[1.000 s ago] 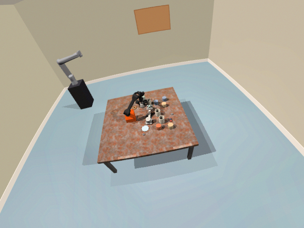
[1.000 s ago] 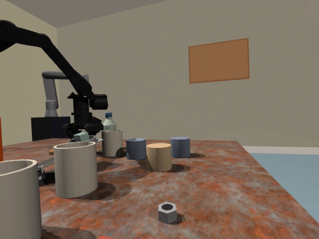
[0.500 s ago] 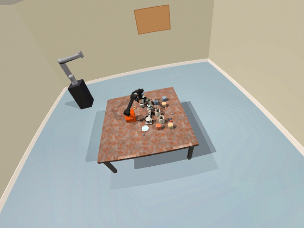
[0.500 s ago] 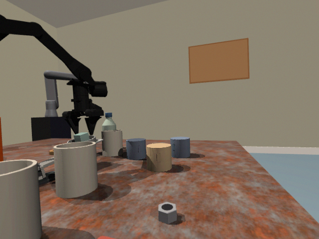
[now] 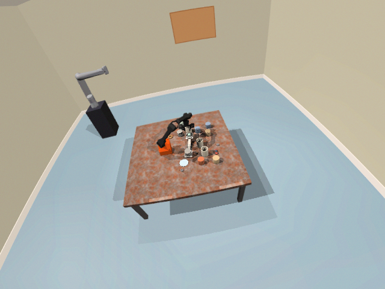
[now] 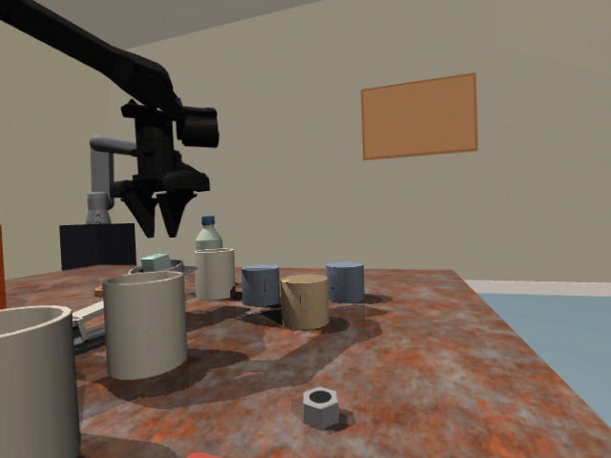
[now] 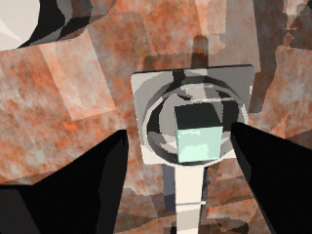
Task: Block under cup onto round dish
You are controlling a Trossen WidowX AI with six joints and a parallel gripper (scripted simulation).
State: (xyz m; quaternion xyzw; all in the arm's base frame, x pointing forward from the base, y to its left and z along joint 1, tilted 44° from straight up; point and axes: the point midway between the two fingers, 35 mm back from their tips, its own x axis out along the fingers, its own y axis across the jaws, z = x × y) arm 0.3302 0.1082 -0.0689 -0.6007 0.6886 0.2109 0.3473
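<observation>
My gripper tip is 37 cm to the left of the pale blue round dish, 13 cm above it and 12 cm past it. The rest, counted from my gripper tip: bottle (23 cm to the left, 6 cm behind, 2 cm below).
</observation>
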